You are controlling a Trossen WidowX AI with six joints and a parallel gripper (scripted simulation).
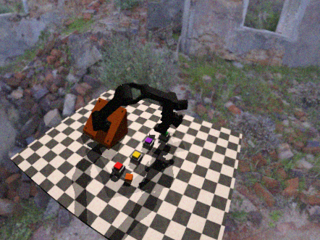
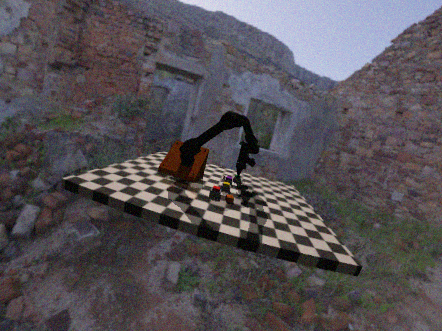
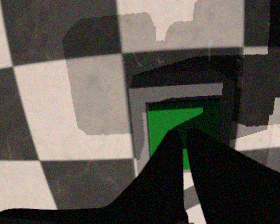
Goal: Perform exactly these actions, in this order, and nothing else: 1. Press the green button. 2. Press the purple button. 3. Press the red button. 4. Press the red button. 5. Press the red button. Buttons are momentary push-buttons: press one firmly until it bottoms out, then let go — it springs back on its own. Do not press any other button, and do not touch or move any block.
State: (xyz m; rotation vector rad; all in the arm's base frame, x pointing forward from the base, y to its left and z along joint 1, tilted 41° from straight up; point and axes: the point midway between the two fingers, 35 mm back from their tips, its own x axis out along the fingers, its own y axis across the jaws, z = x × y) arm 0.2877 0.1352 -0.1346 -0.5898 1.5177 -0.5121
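Right now the green button cap is 1 cm below my gripper tip. The rest, counted from my gripper tip: red button cap: 7 cm behind, 34 cm to the right; purple button cap: 5 cm behind, 11 cm to the right; yellow button cap: 4 cm behind, 23 cm to the right.
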